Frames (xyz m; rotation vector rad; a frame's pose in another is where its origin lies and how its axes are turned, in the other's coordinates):
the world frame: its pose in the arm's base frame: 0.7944 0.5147 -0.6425 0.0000 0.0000 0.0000
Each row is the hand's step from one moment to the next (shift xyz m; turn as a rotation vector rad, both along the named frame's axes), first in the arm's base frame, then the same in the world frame.
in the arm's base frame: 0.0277 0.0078 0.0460 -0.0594 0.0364 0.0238
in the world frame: 0.0277 0.0078 0.0460 -0.0594 0.0364 0.0238
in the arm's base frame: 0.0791 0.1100 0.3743 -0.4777 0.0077 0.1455
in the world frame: 0.0791 0.1100 0.3743 -0.4777 0.0077 0.1455
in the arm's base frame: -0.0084 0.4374 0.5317 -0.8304 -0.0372 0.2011
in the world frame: -0.0084 0.4374 0.5317 -0.8304 -0.0372 0.2011
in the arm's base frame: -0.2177 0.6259 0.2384 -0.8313 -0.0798 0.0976
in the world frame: -0.2177 0.6259 0.2384 -0.8313 -0.0798 0.0976
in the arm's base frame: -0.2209 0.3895 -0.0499 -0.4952 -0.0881 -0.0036
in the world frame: -0.2209 0.3895 -0.0499 -0.4952 -0.0881 -0.0036
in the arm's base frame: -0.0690 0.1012 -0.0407 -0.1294 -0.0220 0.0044
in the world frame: -0.0690 0.1012 -0.0407 -0.1294 -0.0220 0.0044
